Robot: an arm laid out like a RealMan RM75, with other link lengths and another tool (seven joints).
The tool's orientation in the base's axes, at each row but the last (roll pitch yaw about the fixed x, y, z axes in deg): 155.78 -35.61 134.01; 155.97 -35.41 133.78; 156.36 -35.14 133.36; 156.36 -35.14 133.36; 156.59 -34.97 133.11; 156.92 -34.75 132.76; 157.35 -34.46 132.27; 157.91 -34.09 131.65; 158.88 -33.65 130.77; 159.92 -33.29 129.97; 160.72 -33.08 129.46; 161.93 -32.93 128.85; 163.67 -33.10 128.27
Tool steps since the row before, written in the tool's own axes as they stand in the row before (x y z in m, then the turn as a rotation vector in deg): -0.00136 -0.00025 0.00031 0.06 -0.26 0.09; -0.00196 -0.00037 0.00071 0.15 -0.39 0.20; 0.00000 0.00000 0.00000 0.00 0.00 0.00; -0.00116 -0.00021 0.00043 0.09 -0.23 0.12; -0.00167 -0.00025 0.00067 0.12 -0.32 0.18; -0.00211 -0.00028 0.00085 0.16 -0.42 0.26; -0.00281 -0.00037 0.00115 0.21 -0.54 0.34; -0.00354 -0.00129 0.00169 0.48 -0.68 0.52; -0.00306 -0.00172 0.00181 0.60 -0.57 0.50; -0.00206 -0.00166 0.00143 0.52 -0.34 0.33; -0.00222 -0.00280 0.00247 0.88 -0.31 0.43; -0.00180 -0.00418 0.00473 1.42 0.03 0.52; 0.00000 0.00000 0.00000 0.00 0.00 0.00
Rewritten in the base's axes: 0.00054 -0.00070 -0.00111 -0.25 -0.02 -0.12; 0.00075 -0.00085 -0.00179 -0.42 0.04 -0.19; 0.00000 0.00000 0.00000 0.00 0.00 0.00; 0.00045 -0.00050 -0.00106 -0.25 0.03 -0.11; 0.00068 -0.00068 -0.00154 -0.34 0.04 -0.17; 0.00089 -0.00085 -0.00194 -0.45 0.07 -0.24; 0.00118 -0.00114 -0.00258 -0.59 0.10 -0.31; 0.00077 -0.00170 -0.00368 -0.86 0.32 -0.34; 0.00011 -0.00158 -0.00362 -0.84 0.43 -0.23; -0.00039 -0.00120 -0.00273 -0.59 0.38 -0.07; -0.00136 -0.00123 -0.00394 -0.76 0.69 0.05; -0.00298 -0.00030 -0.00584 -0.77 1.25 0.36; 0.00000 0.00000 0.00000 0.00 0.00 0.00
